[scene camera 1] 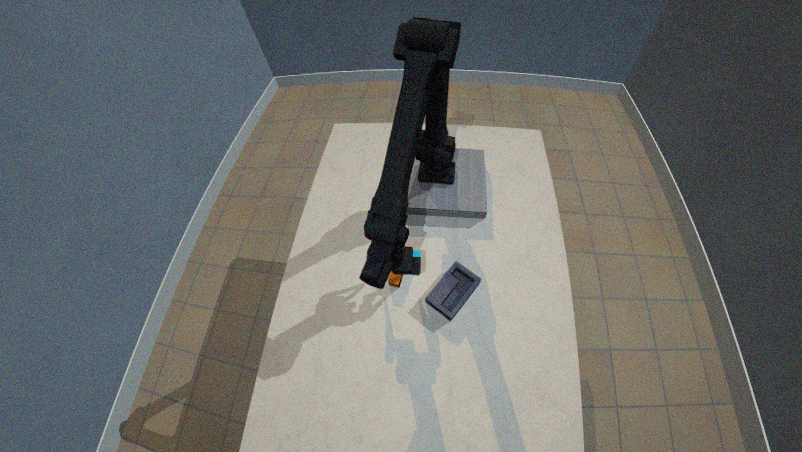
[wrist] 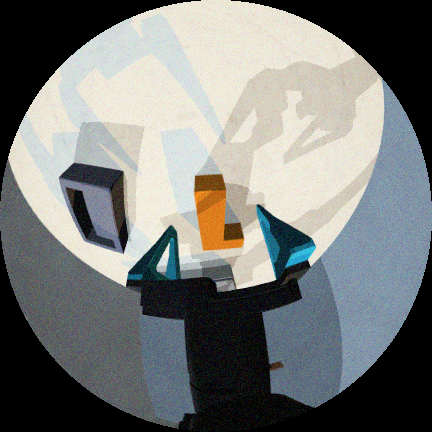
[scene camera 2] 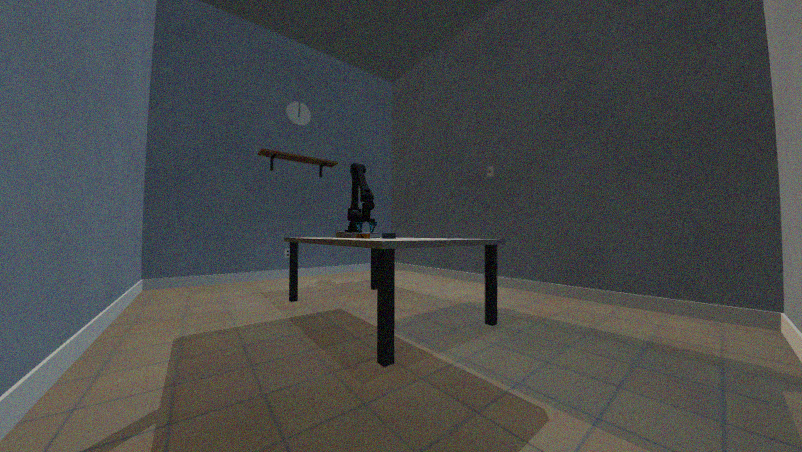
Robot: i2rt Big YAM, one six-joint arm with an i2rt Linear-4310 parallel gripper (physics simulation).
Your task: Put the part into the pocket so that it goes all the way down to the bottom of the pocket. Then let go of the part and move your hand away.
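Places are measured from the arm's base along level axes (x ahead, y left, z up), in centimetres.
Pixels of known places: gripper, fingertip midpoint: (scene camera 1: pixel 395 271) (wrist: pixel 213 218) (scene camera 2: pixel 365 233); arm's base, origin of the base link: (scene camera 1: pixel 436 172) (scene camera 2: pixel 353 232).
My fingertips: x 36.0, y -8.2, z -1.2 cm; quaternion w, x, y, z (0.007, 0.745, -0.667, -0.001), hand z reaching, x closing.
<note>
For each thing: its top centre in the pictures, then the offset to it from my fingertips. Level surfaces: height alone.
- orange L-shaped block, middle of its top: (wrist: pixel 223 226) (scene camera 1: pixel 394 264) (scene camera 2: pixel 363 233) dx -2.2, dy -1.0, dz -0.4 cm
- dark grey-purple block, middle of its top: (wrist: pixel 91 223) (scene camera 1: pixel 453 288) (scene camera 2: pixel 388 233) dx +3.2, dy +16.6, dz +0.2 cm
- pale table, its level: dz -3.4 cm
The part, an orange L-shaped block (scene camera 1: pixel 395 279) (scene camera 2: pixel 363 235) (wrist: pixel 212 215), lies on the table, apart from the pocket. In the wrist view its long leg points up and its short foot points right. The pocket is an L-shaped recess in a dark grey-purple block (scene camera 1: pixel 439 293) (scene camera 2: pixel 388 235) (wrist: pixel 97 174), which stands to the right of the part in scene camera 1 and to the left in the wrist view. My gripper (scene camera 2: pixel 366 226) (wrist: pixel 213 218) is open and empty, its teal fingers wide apart above the part, one to either side of it in the wrist view. In scene camera 1 the arm partly hides the part.
The arm's grey base plate (scene camera 1: pixel 468 185) lies behind the part and the pocket block on the pale table (scene camera 1: pixel 522 336). The black arm (scene camera 1: pixel 401 129) reaches forward from it. Shadows of the arm cross the table top. A shelf (scene camera 2: pixel 297 158) hangs on the wall.
</note>
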